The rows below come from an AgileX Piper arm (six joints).
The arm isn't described. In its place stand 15 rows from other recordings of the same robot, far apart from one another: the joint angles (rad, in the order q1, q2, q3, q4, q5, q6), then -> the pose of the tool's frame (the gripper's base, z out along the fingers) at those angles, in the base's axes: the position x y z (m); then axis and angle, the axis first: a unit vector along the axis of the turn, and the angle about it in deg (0 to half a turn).
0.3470, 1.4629, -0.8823, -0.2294, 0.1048, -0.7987 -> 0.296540 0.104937 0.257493 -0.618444 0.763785 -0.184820 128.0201
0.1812, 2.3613, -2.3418, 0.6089, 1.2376, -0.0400 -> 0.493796 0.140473 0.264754 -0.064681 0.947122 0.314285 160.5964
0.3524, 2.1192, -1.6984, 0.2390, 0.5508, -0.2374 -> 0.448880 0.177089 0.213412 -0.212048 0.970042 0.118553 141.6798
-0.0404, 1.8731, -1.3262, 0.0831, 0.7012, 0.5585 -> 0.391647 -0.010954 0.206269 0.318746 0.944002 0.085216 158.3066
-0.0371, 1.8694, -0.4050, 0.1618, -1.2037, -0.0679 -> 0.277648 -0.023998 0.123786 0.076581 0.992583 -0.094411 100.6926
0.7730, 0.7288, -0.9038, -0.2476, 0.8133, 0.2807 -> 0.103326 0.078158 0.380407 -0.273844 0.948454 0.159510 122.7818
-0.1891, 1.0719, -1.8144, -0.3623, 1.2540, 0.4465 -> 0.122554 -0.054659 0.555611 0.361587 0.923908 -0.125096 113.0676
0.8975, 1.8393, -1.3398, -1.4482, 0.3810, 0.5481 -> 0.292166 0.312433 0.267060 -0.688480 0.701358 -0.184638 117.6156
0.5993, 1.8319, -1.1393, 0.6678, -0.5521, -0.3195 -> 0.358476 0.209085 0.247961 -0.021355 0.978868 0.203375 101.2654
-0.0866, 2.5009, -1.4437, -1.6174, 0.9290, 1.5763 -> 0.435002 -0.110853 0.023419 0.156921 0.873868 -0.460142 150.2594
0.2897, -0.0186, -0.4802, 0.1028, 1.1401, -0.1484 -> -0.011214 0.005512 0.265829 -0.220704 0.970462 0.097435 122.4639
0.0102, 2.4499, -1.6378, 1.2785, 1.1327, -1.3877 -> 0.456732 0.083574 0.080210 -0.267271 0.841114 0.470206 153.6046
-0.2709, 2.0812, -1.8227, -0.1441, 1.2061, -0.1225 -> 0.420806 -0.129540 0.241028 0.054764 0.994686 -0.087185 170.7222
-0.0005, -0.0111, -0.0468, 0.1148, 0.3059, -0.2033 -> 0.051924 0.003113 0.202099 -0.061296 0.997856 -0.022932 99.1345
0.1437, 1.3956, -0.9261, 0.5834, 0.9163, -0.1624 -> 0.250212 0.076389 0.258094 -0.003870 0.968038 0.250775 164.7974
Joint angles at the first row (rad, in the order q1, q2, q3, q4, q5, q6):
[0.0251 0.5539 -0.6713 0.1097 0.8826 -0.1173]
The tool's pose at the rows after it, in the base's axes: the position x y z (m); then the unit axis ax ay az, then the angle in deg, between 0 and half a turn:
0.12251 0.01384 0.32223 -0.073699 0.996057 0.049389 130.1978
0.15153 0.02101 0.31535 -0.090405 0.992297 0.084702 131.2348
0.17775 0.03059 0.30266 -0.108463 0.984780 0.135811 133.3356
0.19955 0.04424 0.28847 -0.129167 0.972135 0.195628 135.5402
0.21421 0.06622 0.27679 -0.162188 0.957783 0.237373 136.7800
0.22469 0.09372 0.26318 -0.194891 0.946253 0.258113 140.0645
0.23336 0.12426 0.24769 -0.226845 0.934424 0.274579 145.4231
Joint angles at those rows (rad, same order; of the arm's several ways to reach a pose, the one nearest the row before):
[0.0251 0.6899 -0.7074 0.1634 0.8137 -0.1804]
[0.0252 0.8126 -0.7161 0.2869 0.7310 -0.2864]
[0.0251 0.9351 -0.7172 0.4746 0.6789 -0.4478]
[0.0448 1.0505 -0.7172 0.6905 0.6538 -0.6319]
[0.1260 1.1425 -0.7202 0.8383 0.6101 -0.7603]
[0.2380 1.2374 -0.7383 0.8880 0.5700 -0.7924]
[0.3438 1.3480 -0.7784 0.9028 0.5663 -0.7873]

